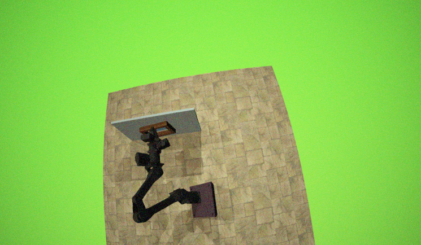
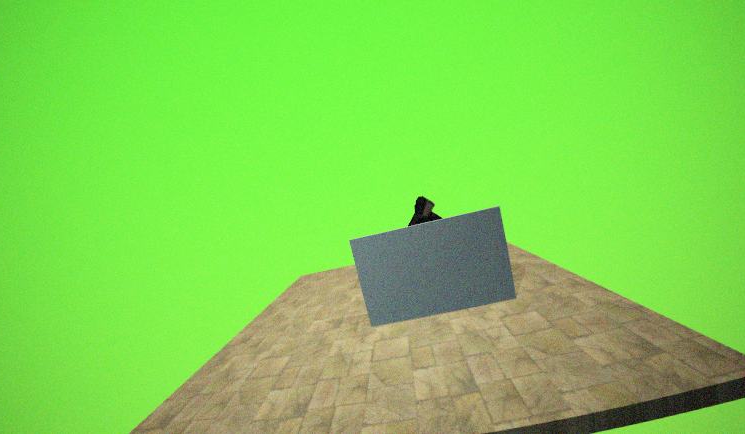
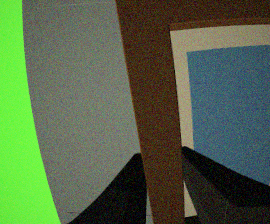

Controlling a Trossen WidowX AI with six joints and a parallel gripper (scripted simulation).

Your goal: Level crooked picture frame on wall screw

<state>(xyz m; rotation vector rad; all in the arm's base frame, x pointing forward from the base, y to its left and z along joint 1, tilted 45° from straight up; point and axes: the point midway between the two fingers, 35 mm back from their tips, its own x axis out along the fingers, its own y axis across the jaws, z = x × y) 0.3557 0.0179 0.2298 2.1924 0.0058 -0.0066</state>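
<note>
Right now my gripper tip is 50 mm above the picture frame, 10 mm to the left of it and 10 mm short of it. From my gripper tip the other things lie so: wall panel: 60 mm below, 20 mm ahead, 10 mm to the right.
</note>
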